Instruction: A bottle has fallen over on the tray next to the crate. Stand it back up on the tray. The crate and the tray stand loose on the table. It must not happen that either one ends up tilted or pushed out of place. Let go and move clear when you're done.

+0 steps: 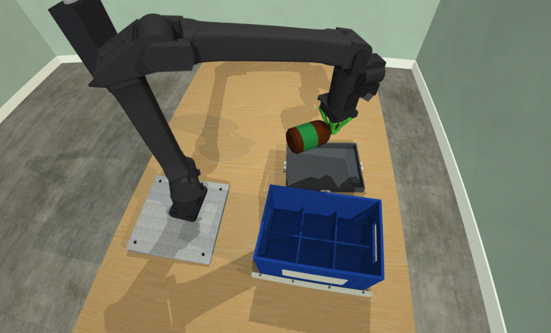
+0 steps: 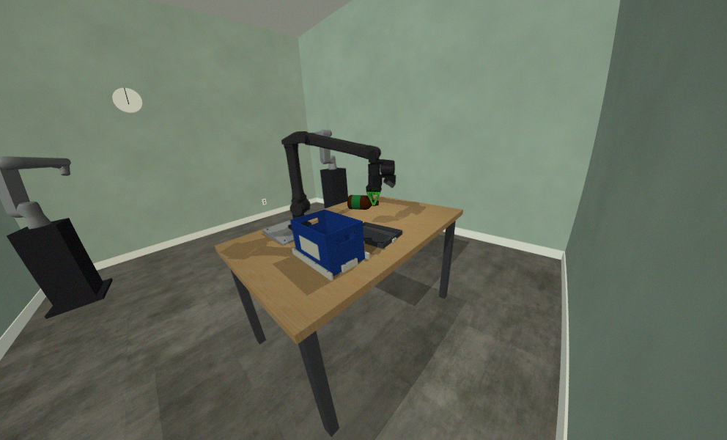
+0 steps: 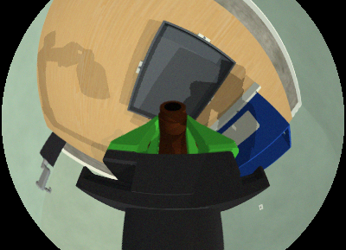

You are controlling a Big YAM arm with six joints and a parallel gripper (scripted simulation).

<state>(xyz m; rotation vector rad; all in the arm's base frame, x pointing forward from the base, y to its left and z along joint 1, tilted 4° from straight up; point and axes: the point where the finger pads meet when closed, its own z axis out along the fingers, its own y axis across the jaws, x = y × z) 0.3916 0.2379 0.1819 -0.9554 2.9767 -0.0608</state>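
Now: hand 40 mm past the brown bottle and 30 mm to the left of it. The rest, counted from my hand: blue crate: 300 mm to the right, 100 mm below; dark grey tray: 170 mm below, 20 mm to the right.
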